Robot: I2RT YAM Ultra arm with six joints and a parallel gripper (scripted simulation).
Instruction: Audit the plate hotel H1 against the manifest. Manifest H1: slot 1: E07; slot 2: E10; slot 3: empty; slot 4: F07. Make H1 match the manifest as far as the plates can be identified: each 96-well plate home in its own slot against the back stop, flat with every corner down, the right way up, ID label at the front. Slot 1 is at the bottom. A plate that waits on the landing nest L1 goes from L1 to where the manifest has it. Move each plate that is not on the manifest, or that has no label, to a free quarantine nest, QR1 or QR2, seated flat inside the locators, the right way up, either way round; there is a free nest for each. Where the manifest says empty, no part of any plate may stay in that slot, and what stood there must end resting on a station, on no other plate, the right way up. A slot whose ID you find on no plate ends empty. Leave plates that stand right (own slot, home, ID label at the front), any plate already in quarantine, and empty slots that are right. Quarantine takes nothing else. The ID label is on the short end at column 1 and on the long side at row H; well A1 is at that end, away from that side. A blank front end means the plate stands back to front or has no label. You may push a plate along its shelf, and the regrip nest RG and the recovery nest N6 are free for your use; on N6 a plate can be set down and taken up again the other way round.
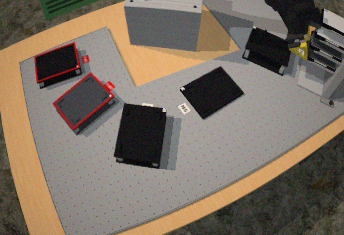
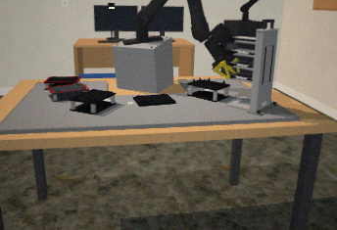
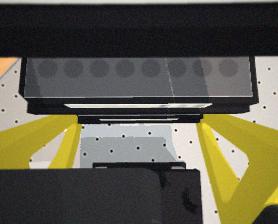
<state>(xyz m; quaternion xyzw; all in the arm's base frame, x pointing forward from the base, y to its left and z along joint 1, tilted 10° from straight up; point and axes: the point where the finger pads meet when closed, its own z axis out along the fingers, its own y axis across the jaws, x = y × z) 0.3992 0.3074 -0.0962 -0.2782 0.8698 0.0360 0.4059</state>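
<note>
Now: hand 11 cm past the black regrip nest RG, 7 cm to the left of it and 6 cm above it. Round my hand: pale grey 96-well plate: 11 cm above, 5 cm ahead, 3 cm to the left; then H1 tag: 12 cm below, 9 cm to the left, 4 cm behind; then plate hotel H1: 12 cm ahead, 7 cm to the left, 4 cm above.
</note>
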